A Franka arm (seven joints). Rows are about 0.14 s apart.
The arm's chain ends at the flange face. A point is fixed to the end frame.
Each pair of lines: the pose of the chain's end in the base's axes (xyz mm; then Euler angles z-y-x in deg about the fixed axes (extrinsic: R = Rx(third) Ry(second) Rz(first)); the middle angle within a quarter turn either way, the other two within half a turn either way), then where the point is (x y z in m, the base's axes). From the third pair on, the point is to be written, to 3 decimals.
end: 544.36 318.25 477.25 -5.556 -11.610 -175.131
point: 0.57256 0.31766 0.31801
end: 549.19 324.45 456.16 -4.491 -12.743 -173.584
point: 0.57398 0.32712 0.29637
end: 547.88 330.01 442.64 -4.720 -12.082 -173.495
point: 0.575 0.333 0.283
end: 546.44 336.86 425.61 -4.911 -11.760 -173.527
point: 0.574 0.340 0.266
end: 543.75 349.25 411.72 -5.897 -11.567 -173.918
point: 0.572 0.352 0.253
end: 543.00 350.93 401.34 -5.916 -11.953 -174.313
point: 0.570 0.353 0.242
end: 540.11 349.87 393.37 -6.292 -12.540 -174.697
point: 0.566 0.351 0.234
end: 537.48 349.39 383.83 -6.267 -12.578 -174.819
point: 0.563 0.350 0.224
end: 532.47 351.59 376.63 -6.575 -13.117 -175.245
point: 0.557 0.352 0.217
